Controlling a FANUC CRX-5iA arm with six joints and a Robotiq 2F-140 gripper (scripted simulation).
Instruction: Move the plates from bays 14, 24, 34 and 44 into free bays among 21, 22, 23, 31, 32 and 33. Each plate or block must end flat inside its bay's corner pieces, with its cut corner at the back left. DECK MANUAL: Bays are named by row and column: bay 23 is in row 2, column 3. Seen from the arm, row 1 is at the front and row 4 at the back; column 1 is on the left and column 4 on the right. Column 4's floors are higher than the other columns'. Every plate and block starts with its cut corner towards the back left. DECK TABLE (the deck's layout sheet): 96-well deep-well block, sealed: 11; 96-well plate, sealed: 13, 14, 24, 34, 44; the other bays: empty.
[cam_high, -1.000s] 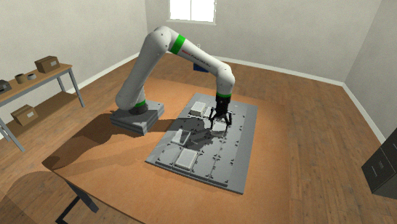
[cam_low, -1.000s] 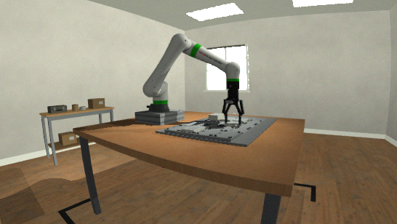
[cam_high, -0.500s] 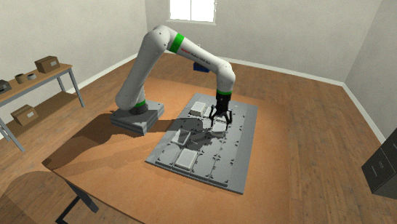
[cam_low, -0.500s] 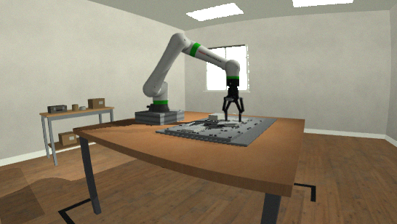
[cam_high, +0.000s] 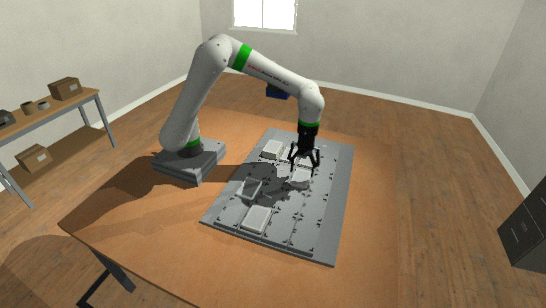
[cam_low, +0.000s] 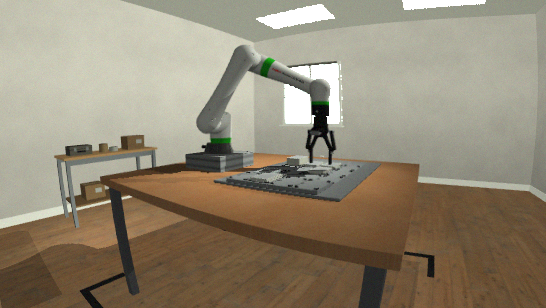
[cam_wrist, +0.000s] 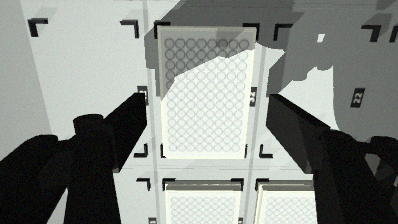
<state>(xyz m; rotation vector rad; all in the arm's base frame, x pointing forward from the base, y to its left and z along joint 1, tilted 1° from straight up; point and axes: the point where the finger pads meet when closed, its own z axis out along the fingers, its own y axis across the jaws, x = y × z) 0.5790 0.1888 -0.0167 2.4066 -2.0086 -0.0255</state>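
My gripper is now 90 mm short of the bay label 43, 150 mm to the left of it and 60 mm above it. The rest, counted from my hand: sealed 96-well plate (180 mm behind, 200 mm to the right, 60 mm below); sealed deep-well block (240 mm behind, 120 mm to the left, 40 mm below).
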